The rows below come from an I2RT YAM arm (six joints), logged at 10 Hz.
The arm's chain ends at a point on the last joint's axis. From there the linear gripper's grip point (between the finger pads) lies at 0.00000 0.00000 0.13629 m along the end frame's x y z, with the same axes.
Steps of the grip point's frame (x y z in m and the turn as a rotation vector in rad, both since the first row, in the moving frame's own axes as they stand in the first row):
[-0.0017, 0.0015, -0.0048, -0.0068, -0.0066, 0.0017]
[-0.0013, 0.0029, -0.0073, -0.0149, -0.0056, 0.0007]
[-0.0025, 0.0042, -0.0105, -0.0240, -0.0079, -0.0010]
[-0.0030, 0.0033, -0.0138, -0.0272, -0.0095, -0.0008]
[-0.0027, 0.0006, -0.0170, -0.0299, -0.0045, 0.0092]
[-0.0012, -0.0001, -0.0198, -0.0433, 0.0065, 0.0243]
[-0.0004, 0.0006, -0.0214, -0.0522, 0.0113, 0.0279]
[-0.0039, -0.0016, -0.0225, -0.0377, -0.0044, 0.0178]
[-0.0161, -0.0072, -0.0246, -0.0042, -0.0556, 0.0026]
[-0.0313, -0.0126, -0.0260, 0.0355, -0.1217, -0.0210]
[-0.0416, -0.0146, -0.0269, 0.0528, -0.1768, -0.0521]
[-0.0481, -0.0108, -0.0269, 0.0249, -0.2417, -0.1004]
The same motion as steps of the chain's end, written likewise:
[-0.0008, 0.0006, -0.0048, -0.0068, -0.0066, 0.0017]
[-0.0005, 0.0009, -0.0073, -0.0149, -0.0056, 0.0007]
[-0.0014, 0.0009, -0.0105, -0.0240, -0.0079, -0.0010]
[-0.0017, -0.0004, -0.0137, -0.0272, -0.0095, -0.0008]
[-0.0021, -0.0035, -0.0169, -0.0299, -0.0045, 0.0092]
[-0.0020, -0.0060, -0.0197, -0.0433, 0.0065, 0.0243]
[-0.0018, -0.0065, -0.0212, -0.0522, 0.0113, 0.0279]
[-0.0033, -0.0067, -0.0224, -0.0377, -0.0044, 0.0178]
[-0.0085, -0.0078, -0.0244, -0.0042, -0.0556, 0.0026]
[-0.0147, -0.0079, -0.0249, 0.0355, -0.1217, -0.0210]
[-0.0175, -0.0081, -0.0246, 0.0528, -0.1768, -0.0521]
[-0.0154, -0.0091, -0.0229, 0.0249, -0.2417, -0.1004]

